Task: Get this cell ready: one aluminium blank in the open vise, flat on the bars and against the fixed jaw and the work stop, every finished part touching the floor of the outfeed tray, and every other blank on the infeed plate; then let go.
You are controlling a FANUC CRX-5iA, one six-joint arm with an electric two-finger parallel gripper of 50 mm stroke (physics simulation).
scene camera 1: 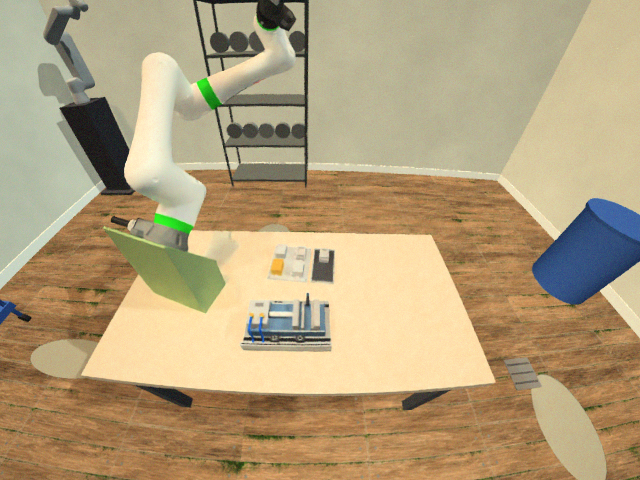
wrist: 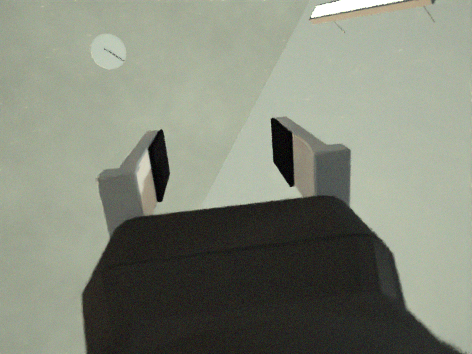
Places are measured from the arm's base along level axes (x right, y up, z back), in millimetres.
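Pixels of known places: gripper, fingertip midpoint: (wrist: 219,146); arm's base, link origin: (scene camera 1: 165,245).
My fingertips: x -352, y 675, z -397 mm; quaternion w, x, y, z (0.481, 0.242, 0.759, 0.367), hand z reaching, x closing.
Observation:
Ahead of a thing's pixels: the offset from my fingertips to its middle. Level surfaces: height alone.
My gripper (wrist: 219,146) is open and empty in the wrist view, pointing at the walls. In the scene view it is high above the table's back, its fingers not clear. The vise {dx +488, dy -881, dz -22 mm} (scene camera 1: 289,330) stands on the table, with upright jaws and blue hoses; whether a blank lies between the jaws is too small to tell. Behind it, a pale plate {dx +196, dy -926, dz +0 mm} (scene camera 1: 287,278) carries several blocks: one orange block {dx +239, dy -904, dz +49 mm} (scene camera 1: 277,266), a grey block {dx +149, dy -904, dz +44 mm} (scene camera 1: 280,251) at back left, another {dx +154, dy -905, dz -46 mm} (scene camera 1: 301,252) at back right and one {dx +244, dy -904, dz -41 mm} (scene camera 1: 298,267) at front right. A dark tray (scene camera 1: 323,273) beside it holds one grey block {dx +159, dy -907, dz -148 mm} (scene camera 1: 324,255).
A green angled panel (scene camera 1: 193,281) stands at the table's left, beside the arm base. A tall shelf rack (scene camera 1: 306,103) stands behind the table near the raised arm. A blue cylinder (scene camera 1: 589,253) is at the right, beyond the table {dy -930 mm} (scene camera 1: 398,320).

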